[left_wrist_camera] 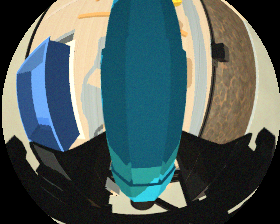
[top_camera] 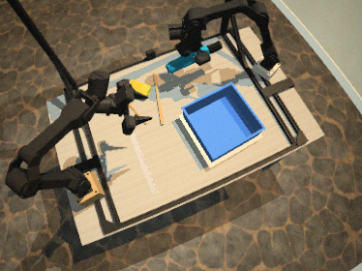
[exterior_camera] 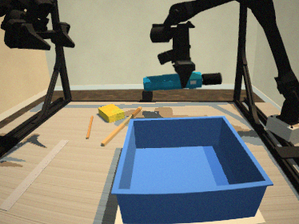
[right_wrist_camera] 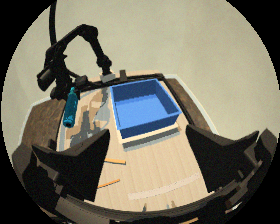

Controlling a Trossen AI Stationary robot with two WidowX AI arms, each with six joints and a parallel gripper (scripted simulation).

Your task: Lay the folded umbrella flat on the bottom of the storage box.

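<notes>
My left gripper is now 30 cm short of the blue storage box, 7 cm to the left of it and 12 cm above it. From my left hand the other things lie so: teal umbrella 1 cm below.
</notes>
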